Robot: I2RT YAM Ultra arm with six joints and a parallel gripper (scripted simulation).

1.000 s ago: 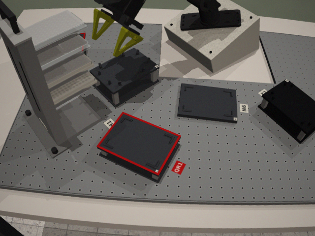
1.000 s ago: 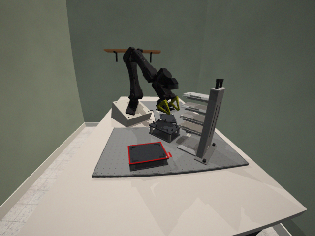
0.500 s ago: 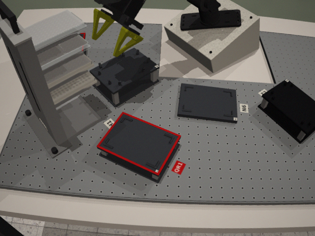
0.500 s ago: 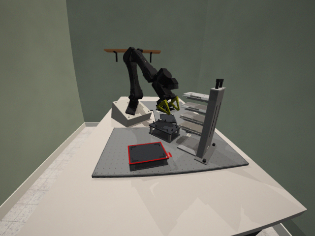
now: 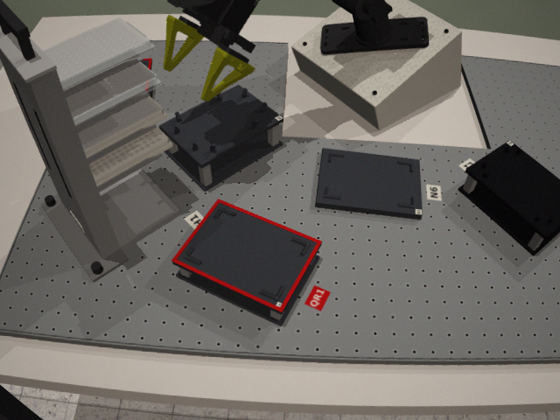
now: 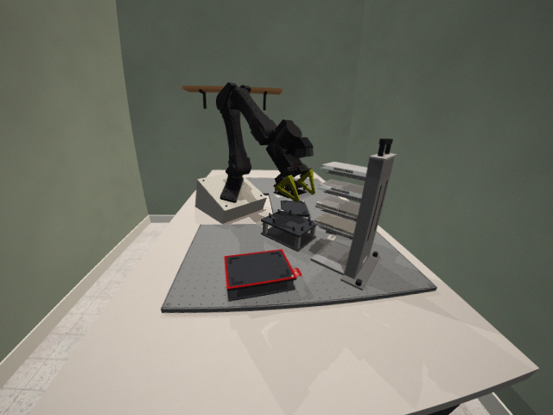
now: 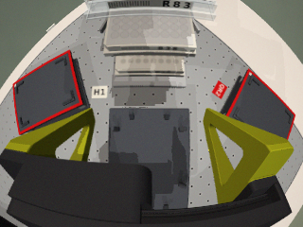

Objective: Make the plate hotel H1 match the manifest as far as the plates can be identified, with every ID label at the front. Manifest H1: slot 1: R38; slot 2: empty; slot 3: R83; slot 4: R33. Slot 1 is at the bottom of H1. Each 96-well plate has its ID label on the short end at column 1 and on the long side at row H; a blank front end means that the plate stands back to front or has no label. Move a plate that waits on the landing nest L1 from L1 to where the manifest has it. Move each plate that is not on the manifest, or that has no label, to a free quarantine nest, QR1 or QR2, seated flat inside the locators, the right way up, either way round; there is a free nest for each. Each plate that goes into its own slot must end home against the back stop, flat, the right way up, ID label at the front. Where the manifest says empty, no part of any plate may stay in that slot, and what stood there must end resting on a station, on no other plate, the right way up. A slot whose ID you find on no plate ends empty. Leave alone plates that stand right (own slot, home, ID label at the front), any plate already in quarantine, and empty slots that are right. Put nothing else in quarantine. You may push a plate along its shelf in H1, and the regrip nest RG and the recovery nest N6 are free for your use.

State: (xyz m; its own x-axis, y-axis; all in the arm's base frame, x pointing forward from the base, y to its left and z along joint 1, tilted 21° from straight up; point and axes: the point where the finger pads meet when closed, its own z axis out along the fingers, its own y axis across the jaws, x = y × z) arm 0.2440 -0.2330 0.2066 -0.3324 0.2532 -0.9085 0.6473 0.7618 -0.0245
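Right now my hand is 4 cm past the black regrip nest RG, 3 cm to the right of it and 11 cm above it. Also, from my hand: RG label: 12 cm behind, 10 cm to the left, 17 cm below; then translucent plate: 9 cm ahead, 8 cm to the right, 10 cm above; then plate hotel H1: 15 cm ahead, 14 cm to the right, 1 cm below.
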